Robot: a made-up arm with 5 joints.
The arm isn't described. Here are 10 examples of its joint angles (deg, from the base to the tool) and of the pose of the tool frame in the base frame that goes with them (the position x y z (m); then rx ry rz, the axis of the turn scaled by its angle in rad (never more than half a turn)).
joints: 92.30 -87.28 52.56 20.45 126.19
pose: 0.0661 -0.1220 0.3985 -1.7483 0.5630 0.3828
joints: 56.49 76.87 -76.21 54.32 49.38
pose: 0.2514 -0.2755 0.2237 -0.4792 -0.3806 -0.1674
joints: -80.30 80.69 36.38 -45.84 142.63
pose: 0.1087 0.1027 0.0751 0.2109 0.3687 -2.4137
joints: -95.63 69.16 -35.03 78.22 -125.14
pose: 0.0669 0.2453 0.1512 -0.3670 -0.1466 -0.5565
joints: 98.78 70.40 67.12 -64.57 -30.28
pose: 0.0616 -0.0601 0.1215 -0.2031 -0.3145 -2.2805
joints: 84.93 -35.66 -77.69 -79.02 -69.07
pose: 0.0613 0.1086 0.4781 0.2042 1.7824 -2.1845
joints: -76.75 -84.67 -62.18 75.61 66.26
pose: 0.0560 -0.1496 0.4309 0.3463 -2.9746 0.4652
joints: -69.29 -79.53 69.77 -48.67 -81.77
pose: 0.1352 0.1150 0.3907 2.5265 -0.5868 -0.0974
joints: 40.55 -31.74 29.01 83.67 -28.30
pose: 0.2023 -0.1170 0.3187 -0.0139 -0.1683 -1.2476
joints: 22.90 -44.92 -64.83 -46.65 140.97
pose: -0.0266 0.0346 0.5108 2.1986 0.3663 1.2320
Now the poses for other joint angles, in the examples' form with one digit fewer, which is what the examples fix.
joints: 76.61 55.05 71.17 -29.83 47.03
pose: 0.084 -0.055 0.127 0.098 0.056 -0.564
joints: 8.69 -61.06 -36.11 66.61 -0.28
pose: 0.080 -0.010 0.508 -0.103 -2.104 -0.123
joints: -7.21 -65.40 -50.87 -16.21 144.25
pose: -0.056 -0.027 0.500 2.542 1.072 1.032
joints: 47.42 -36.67 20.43 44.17 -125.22
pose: 0.206 -0.151 0.379 1.025 -1.209 -2.633
